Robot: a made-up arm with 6 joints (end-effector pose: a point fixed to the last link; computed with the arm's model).
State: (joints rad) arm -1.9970 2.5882 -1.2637 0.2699 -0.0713 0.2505
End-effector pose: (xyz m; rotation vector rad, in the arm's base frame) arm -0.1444 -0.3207 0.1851 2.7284 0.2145 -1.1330
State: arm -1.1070 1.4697 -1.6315 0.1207 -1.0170 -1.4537
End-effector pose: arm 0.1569 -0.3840 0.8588 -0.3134 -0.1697 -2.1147
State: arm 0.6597 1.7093 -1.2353 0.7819 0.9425 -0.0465
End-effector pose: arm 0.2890 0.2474 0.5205 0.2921 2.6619 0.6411
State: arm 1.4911 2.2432 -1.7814 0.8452 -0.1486 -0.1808
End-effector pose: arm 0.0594 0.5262 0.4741 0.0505 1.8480 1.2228
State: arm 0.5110 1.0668 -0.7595 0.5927 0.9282 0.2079
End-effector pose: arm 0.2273 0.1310 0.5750 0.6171 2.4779 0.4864
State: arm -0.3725 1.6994 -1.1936 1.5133 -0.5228 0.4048
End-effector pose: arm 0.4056 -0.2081 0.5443 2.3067 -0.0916 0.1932
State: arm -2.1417 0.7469 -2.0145 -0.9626 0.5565 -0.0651
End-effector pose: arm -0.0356 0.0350 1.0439 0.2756 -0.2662 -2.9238
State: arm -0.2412 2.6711 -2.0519 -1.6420 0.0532 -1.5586
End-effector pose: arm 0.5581 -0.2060 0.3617 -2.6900 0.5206 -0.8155
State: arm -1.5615 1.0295 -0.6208 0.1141 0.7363 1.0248
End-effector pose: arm -0.0069 -0.2753 0.5384 2.7312 0.0014 -0.6837
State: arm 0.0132 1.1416 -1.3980 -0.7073 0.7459 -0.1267
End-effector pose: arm 0.3217 -0.0815 0.7972 -0.0319 1.2705 -0.7573
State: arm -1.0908 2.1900 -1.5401 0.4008 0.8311 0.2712
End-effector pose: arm 0.2222 -0.4077 0.3921 2.3520 1.4410 -0.4131
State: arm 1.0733 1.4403 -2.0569 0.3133 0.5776 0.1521
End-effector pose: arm 0.1780 0.2884 0.9159 0.1293 1.3174 1.3637
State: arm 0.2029 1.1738 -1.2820 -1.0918 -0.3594 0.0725
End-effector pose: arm 0.3517 0.0400 0.8126 -0.5554 0.4340 -0.0873
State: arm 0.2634 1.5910 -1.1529 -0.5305 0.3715 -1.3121
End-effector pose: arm 0.4101 0.0314 0.5470 -1.6229 1.1309 -0.4548
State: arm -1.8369 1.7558 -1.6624 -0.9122 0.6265 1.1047
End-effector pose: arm -0.1805 -0.4552 0.6797 1.8721 0.0034 -1.8213
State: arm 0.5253 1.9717 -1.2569 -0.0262 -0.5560 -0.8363
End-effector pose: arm 0.4265 0.1971 0.4597 -0.5804 0.8990 0.0835
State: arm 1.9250 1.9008 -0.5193 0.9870 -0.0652 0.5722
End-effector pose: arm -0.0613 0.1883 0.3079 0.0922 2.6612 0.1260
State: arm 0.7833 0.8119 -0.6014 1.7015 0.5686 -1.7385
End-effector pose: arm 0.1346 0.1983 0.6450 -0.3204 1.2319 1.1960
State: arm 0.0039 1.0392 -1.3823 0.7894 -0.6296 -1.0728
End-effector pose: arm 0.2986 -0.0502 0.8844 0.5318 0.1168 -0.3444
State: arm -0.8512 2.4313 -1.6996 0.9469 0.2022 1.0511
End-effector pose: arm 0.3458 -0.3936 0.3365 2.8673 -0.0538 0.1824
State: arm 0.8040 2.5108 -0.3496 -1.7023 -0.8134 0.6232
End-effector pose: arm 0.0195 0.0379 0.2464 1.3773 -2.4110 -1.2961
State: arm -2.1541 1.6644 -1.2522 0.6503 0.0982 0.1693
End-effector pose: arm -0.2318 -0.3862 0.5610 2.0158 -0.5439 -1.1369
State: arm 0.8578 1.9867 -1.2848 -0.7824 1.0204 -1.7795
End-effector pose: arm 0.3283 0.2145 0.4472 -3.0140 0.5629 -0.1821
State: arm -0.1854 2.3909 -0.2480 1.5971 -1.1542 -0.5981
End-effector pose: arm 0.0270 -0.0895 0.2868 0.8544 1.5306 -2.0095
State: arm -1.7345 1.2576 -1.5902 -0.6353 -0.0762 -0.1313
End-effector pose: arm -0.0756 -0.3574 0.8776 0.3314 0.5244 -2.0510
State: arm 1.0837 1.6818 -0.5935 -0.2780 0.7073 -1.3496
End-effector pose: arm 0.1512 0.1468 0.3764 -2.6025 1.1362 0.3363
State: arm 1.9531 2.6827 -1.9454 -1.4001 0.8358 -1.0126
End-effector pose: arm -0.0908 0.4842 0.3288 -2.2702 -0.8212 -0.3026
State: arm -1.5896 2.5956 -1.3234 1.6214 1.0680 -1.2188
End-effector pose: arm 0.0841 -0.3625 0.2545 2.1433 0.8628 0.3140
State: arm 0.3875 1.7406 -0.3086 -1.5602 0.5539 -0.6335
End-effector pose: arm 0.2153 -0.0213 0.3528 -2.6264 1.2550 -0.2502
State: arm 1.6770 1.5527 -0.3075 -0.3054 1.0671 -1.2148
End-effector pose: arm 0.0483 0.0961 0.3916 2.8810 -0.6059 -0.0512
